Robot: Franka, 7 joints.
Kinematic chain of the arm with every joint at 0, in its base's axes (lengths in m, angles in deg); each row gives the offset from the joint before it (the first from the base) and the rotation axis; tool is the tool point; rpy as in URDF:
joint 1: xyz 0 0 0.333 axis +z
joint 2: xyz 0 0 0 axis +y
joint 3: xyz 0 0 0.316 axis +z
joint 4: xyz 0.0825 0 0 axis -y
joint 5: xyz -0.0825 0 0.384 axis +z
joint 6: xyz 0 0 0 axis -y
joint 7: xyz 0.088 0 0 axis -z
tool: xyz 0 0 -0.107 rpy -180 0 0
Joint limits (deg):
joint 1: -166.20..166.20
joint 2: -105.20..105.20
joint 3: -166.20..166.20
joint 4: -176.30..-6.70
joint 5: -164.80..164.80
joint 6: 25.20..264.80
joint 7: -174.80..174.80
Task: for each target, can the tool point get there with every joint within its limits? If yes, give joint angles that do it. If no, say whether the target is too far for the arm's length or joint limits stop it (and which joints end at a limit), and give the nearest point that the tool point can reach.
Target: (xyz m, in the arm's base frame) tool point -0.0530 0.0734 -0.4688
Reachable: no: joint limits stop it (at a limit: joint 2) | nearest point -0.0761 0.1053 -0.3381 | short by 0.136 m
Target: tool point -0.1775 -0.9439 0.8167
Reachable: no: too far | nearest point -0.1416 -0.7530 0.7189 | short by 0.217 m
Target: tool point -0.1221 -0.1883 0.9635
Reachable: yes | joints 16.96 -64.04 -4.35 -76.01 -55.72 71.72 2.30
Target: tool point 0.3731 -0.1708 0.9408
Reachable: yes | joints -111.15 -28.41 59.96 -64.21 -37.87 91.70 90.75
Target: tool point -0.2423 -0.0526 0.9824
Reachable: yes | joints -90.95 -43.41 -31.75 -101.17 -22.94 212.18 32.17
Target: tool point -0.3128 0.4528 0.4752
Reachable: yes | joints -121.57 -2.37 -102.87 -117.92 98.30 186.39 36.27
